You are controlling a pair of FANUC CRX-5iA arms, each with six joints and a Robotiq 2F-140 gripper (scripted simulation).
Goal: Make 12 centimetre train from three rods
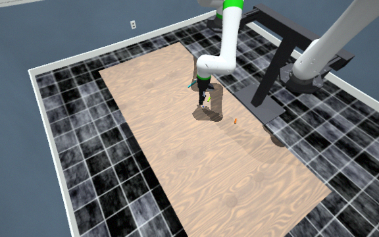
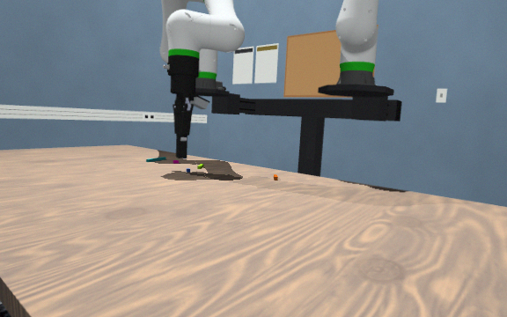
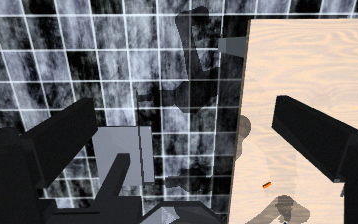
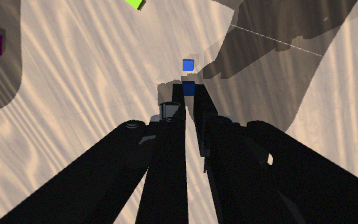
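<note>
The lime rod is 11 cm behind my right hand, 2 cm to the right of it and 7 cm below it. Round my right hand: magenta rod 11 cm behind, 15 cm to the right, 7 cm below; orange rod 14 cm behind, 26 cm to the left, 7 cm below; turquoise rod 9 cm behind, 24 cm to the right, 7 cm below.
</note>
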